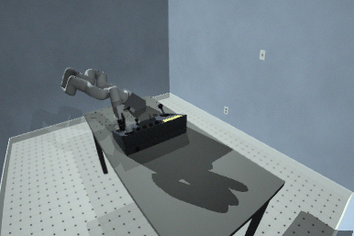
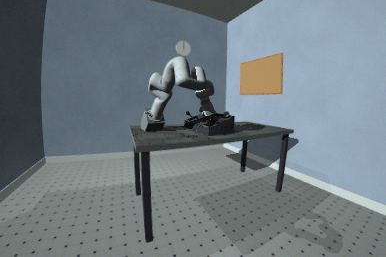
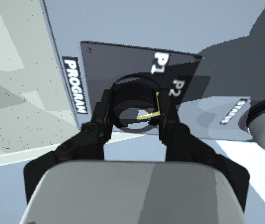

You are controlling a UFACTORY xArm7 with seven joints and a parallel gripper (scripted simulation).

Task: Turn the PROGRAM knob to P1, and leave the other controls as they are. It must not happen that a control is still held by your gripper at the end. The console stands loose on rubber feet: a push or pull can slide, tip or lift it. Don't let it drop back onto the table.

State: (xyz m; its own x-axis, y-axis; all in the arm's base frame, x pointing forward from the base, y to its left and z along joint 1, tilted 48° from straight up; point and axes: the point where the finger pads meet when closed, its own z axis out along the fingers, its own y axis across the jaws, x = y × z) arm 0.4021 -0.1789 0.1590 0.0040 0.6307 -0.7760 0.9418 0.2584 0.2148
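The mode knob is 10 mm ahead of my hand and 120 mm to the left of it. The rest, counted from my hand: check switch: 30 mm ahead, 240 mm to the left, 10 mm below; then dark console: 50 mm ahead, 180 mm to the left, 30 mm below; then lever: 20 mm ahead, 360 mm to the left, 10 mm above.
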